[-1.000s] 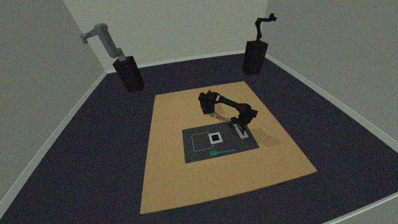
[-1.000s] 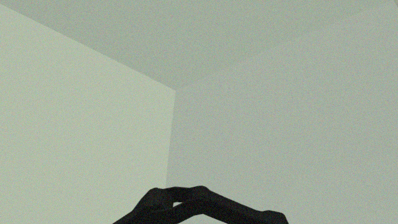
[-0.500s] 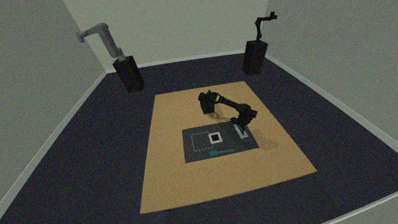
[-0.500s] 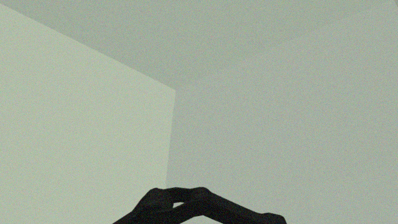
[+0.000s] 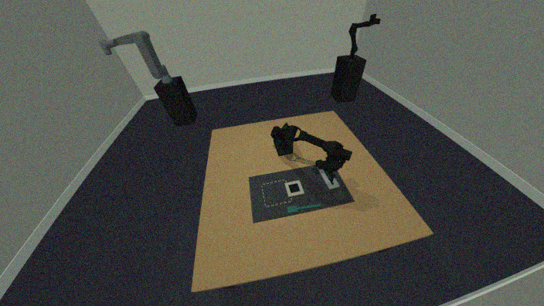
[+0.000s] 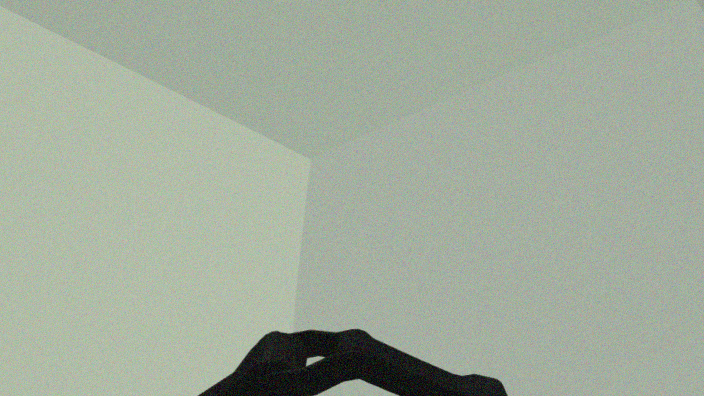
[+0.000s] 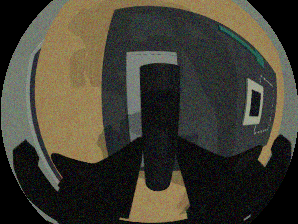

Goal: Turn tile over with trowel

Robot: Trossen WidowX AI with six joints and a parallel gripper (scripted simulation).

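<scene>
My gripper tip is now 30 mm short of the small trowel and 30 mm above it. Also, from my gripper tip: dark mat: 50 mm ahead, 230 mm to the right, 90 mm below; then green strip: 190 mm ahead, 250 mm to the right, 60 mm below; then tile: 50 mm ahead, 250 mm to the right, 60 mm below.
</scene>
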